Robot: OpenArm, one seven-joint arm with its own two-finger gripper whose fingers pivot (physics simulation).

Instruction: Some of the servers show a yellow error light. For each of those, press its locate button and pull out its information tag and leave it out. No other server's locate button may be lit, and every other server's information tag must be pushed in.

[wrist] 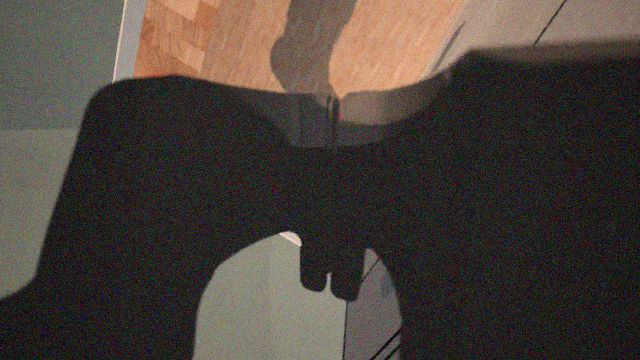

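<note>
My gripper (341,195) is shut. Its two dark fingers meet along the middle of the wrist view, with the two fingertips side by side and no object seen between them. A grey front face of the server unit (370,317) shows through the arch just right of and below the fingertips, with thin black seams and a faint bluish mark (385,289). Whether the fingertips touch this face I cannot tell. The fingers hide most of the servers. No error light, lit locate button or information tag can be made out.
A pale panel (595,22) with a thin black seam is at the upper right. Wooden floor (390,45) with a dark arm-shaped shadow lies beyond the fingers. A light skirting strip (131,40) and a grey-green wall (55,60) are at the left.
</note>
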